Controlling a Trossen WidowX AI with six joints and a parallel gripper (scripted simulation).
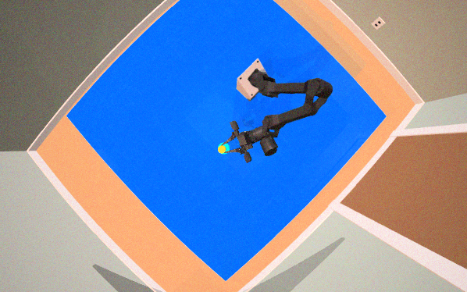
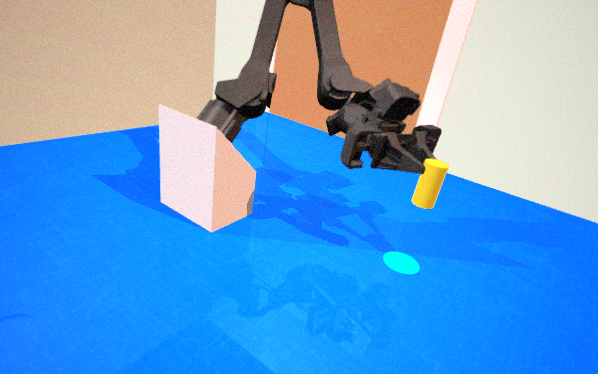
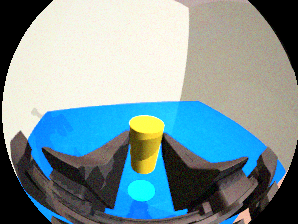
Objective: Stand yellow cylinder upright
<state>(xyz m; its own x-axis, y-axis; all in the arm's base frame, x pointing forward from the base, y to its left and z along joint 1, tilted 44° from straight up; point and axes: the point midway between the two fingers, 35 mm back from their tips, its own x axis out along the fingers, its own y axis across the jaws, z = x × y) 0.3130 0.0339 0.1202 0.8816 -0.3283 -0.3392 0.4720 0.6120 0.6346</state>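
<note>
Right now my gripper tip is 160 mm above the cyan circle. The rest, counted from my gripper tip: yellow tall cylinder (20 mm below).
</note>
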